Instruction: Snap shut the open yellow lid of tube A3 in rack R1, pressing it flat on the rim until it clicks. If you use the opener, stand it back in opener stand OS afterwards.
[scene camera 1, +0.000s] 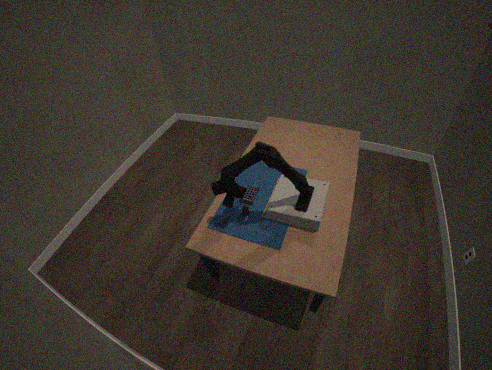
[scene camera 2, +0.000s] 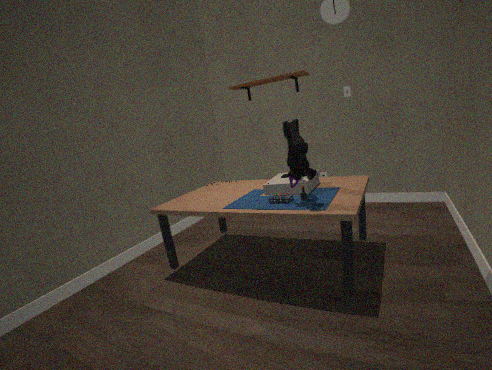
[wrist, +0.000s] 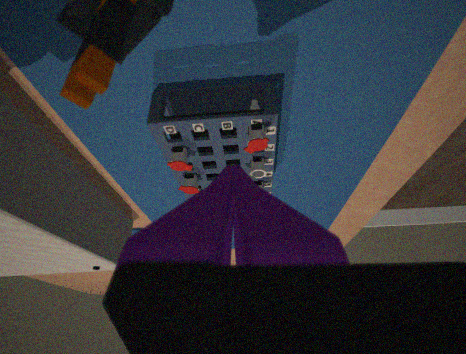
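Pixels of known places: gripper, fingertip midpoint: (scene camera 1: 241, 196) (scene camera 2: 291, 187) (wrist: 232, 176); arm's base, link origin: (scene camera 1: 304, 198).
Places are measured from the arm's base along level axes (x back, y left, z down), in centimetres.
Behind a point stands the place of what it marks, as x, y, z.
Rack R1 (scene camera 1: 247, 200) @[-33.6, 8.4, 5.3] (scene camera 2: 274, 202) @[-38.1, -1.0, 8.0] (wrist: 218, 120) @[-35.3, 8.4, 5.2] stands on the blue mat, with columns D to A and the first rows showing in the wrist view. Tube A3 (wrist: 257, 161) @[-37.9, 3.9, 4.8] sits in column A. A pale ring (wrist: 258, 173) @[-38.0, 2.8, 4.4] lies beside it, towards row 4; its yellow colour cannot be made out. My gripper (scene camera 2: 294, 186) @[-36.2, 10.7, -0.5] (wrist: 232, 176) @[-36.2, 10.7, -0.5] is shut and empty, its purple fingers above the rack. The fingertips cover part of the rack's far rows in the wrist view. A dark upright tool with an orange end (wrist: 90, 75) @[-32.3, 16.7, -0.3], seemingly the opener in its stand, is beside the rack.
Red lids (wrist: 257, 145) @[-37.7, 7.1, 4.0] (wrist: 180, 166) @[-32.1, 5.0, 4.0] stand out from other tubes in columns A and D. The blue mat (scene camera 1: 260, 237) @[-17.1, 28.7, 8.2] (scene camera 2: 245, 202) @[-38.2, -21.5, 8.2] lies on the wooden table (scene camera 1: 320, 272) @[19.8, 38.1, 8.5] (scene camera 2: 185, 202) @[-39.3, -73.0, 8.4]. A large white box (scene camera 1: 295, 220) @[-1.3, 14.3, 3.7] (scene camera 2: 280, 189) @[-19.6, -4.2, 4.9] is by the arm's base.
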